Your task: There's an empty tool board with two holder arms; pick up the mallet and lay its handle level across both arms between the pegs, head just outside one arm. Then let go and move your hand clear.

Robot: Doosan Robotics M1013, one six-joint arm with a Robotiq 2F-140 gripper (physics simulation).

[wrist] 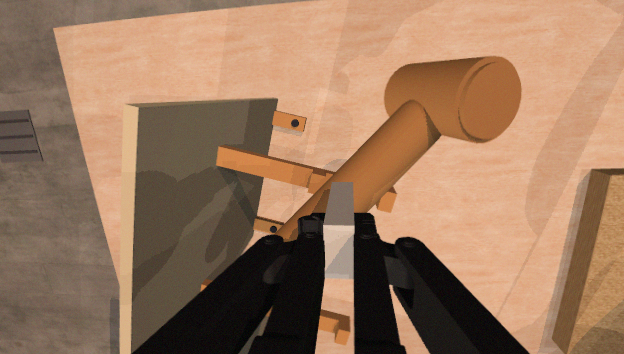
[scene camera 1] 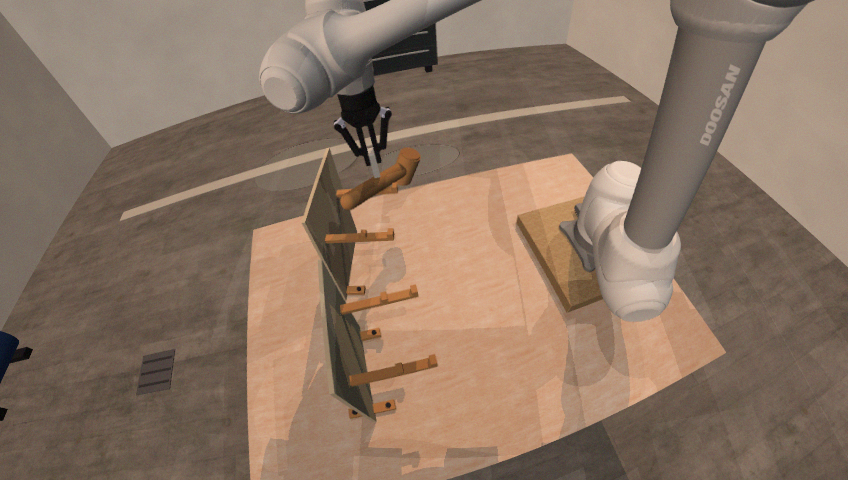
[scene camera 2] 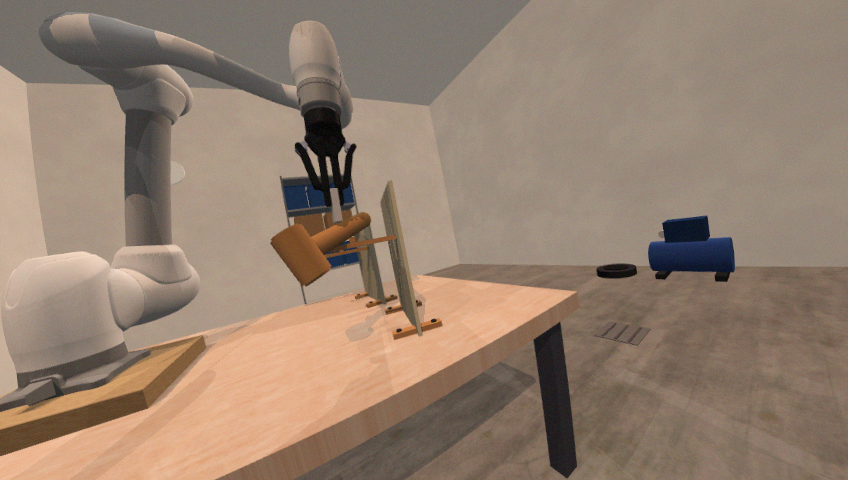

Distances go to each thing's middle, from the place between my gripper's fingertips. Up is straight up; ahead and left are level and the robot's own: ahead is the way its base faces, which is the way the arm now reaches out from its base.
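Scene:
Here is the wooden mallet (scene camera 2: 304, 255), and I find it 4 cm below my hand and 1 cm behind it.

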